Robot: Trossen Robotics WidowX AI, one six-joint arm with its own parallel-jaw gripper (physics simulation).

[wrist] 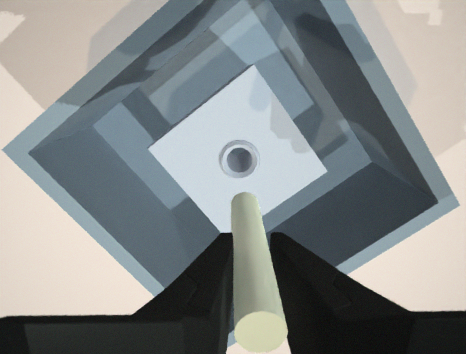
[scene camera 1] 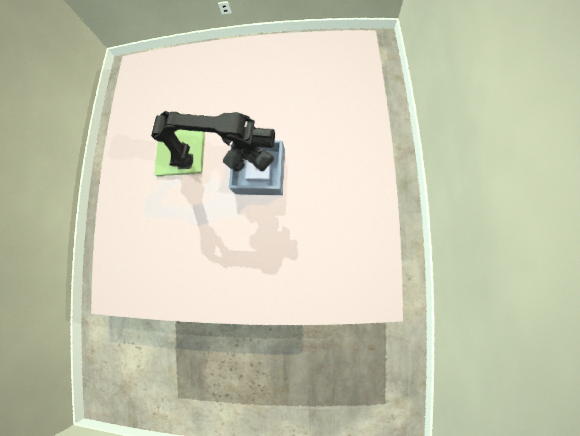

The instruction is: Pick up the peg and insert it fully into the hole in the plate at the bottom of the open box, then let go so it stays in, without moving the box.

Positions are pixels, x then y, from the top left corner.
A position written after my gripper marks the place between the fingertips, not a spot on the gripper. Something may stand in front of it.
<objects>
My gripper shows in the wrist view (251, 244) and in scene camera 1 (252, 156). A blue-grey box shows in the wrist view (88, 151) and in scene camera 1 (238, 184).
</objects>
